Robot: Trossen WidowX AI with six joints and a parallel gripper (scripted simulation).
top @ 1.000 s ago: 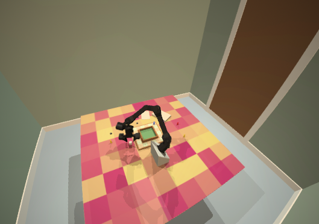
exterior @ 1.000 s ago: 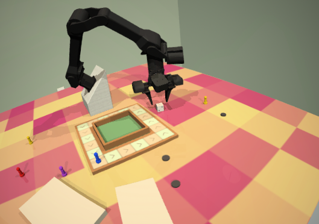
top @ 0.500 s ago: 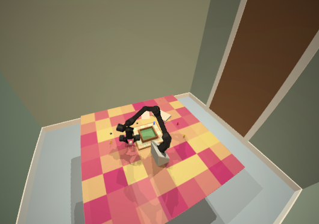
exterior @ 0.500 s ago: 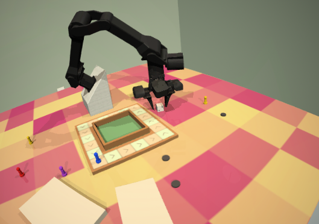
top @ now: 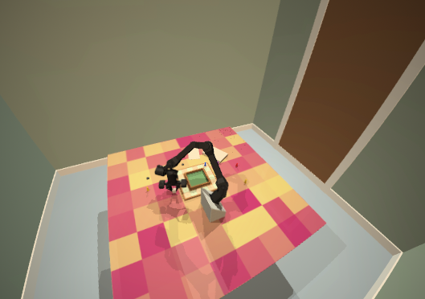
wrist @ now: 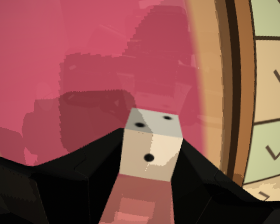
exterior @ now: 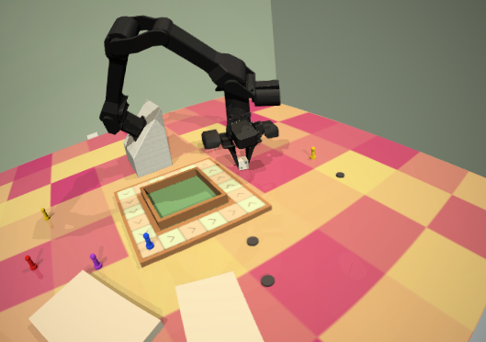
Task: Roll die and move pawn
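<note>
My gripper tip is now 18 cm short of the blue pawn, 29 cm to the left of it and 2 cm below it. Also, from my gripper tip: white die right at my gripper tip; then green dice tray 6 cm ahead, 19 cm to the right; then purple pawn 17 cm ahead, 40 cm to the right.
</note>
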